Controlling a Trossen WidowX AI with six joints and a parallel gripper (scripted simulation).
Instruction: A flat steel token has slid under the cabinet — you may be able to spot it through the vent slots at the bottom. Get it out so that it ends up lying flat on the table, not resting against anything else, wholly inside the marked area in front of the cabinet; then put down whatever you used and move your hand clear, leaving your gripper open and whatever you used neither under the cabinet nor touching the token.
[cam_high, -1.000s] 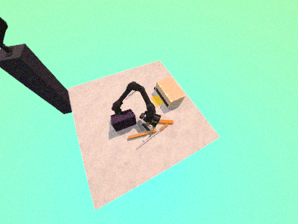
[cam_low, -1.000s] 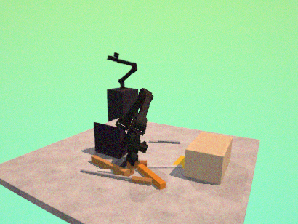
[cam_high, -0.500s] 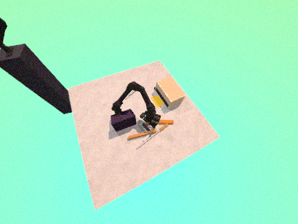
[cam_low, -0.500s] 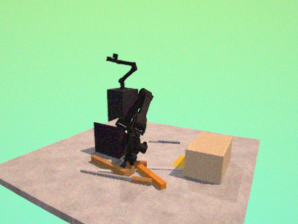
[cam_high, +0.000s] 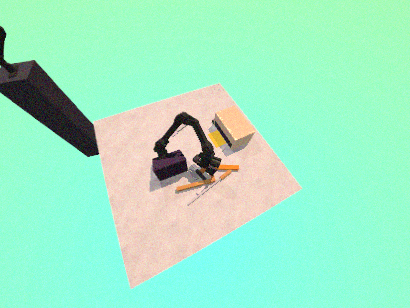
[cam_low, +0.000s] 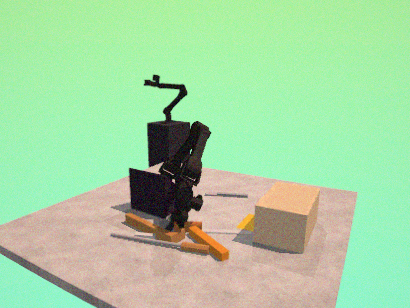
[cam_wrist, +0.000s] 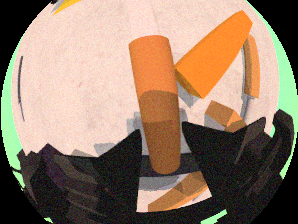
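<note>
Right now my gripper tip is 5 cm past the dark-handled tool. From my gripper tip the other things lie so: orange bar 15 cm ahead, 3 cm to the right.
</note>
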